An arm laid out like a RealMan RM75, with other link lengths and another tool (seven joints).
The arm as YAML. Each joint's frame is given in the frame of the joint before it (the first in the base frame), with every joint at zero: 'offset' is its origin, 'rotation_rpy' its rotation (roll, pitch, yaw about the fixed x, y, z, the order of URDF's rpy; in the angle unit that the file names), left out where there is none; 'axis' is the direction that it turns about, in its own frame. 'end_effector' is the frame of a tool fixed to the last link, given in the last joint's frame.
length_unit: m
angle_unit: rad
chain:
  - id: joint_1
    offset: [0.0, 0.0, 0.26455]
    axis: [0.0, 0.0, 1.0]
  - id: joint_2
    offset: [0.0, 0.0, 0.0]
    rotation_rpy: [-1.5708, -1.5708, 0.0]
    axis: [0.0, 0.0, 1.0]
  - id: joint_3
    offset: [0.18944, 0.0, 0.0]
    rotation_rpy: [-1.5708, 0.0, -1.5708]
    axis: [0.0, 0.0, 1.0]
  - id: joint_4
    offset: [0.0, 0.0, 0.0]
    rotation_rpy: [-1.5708, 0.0, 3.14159]
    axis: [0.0, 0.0, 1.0]
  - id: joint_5
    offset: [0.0, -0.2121, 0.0]
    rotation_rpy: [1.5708, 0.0, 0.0]
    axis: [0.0, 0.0, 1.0]
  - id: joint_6
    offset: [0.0, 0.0, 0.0]
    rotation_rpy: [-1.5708, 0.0, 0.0]
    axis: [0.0, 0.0, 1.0]
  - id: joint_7
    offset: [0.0, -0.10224, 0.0]
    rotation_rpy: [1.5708, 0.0, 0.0]
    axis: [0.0, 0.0, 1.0]
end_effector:
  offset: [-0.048, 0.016, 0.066]
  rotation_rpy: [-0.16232, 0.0, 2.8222]
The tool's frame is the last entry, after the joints.
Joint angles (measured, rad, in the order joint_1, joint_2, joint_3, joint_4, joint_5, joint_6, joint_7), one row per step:
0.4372 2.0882 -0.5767 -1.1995 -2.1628 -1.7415 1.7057
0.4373 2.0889 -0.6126 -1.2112 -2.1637 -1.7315 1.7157
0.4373 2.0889 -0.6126 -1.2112 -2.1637 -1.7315 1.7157
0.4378 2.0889 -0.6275 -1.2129 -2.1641 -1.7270 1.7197
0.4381 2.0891 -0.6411 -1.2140 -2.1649 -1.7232 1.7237
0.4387 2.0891 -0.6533 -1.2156 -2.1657 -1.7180 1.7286
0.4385 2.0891 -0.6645 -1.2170 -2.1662 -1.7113 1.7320
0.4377 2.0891 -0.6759 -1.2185 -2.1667 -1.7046 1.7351
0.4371 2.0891 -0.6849 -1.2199 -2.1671 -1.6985 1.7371
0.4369 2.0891 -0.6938 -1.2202 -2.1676 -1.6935 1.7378
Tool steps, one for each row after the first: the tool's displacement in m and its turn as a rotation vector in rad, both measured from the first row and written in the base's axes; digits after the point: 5 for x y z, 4 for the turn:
-0.00436 0.00143 -0.00457 -0.0146 -0.0189 0.0111
-0.00436 0.00143 -0.00457 -0.0146 -0.0189 0.0111
-0.00594 0.00204 -0.00688 -0.0221 -0.0252 0.0148
-0.00727 0.00248 -0.00918 -0.0297 -0.0305 0.0173
-0.00849 0.00325 -0.01099 -0.0346 -0.0358 0.0185
-0.00930 0.00407 -0.01258 -0.0371 -0.0414 0.0194
-0.00996 0.00477 -0.01421 -0.0397 -0.0473 0.0201
-0.01048 0.00542 -0.01544 -0.0407 -0.0524 0.0210
-0.01106 0.00587 -0.01691 -0.0431 -0.0572 0.0232

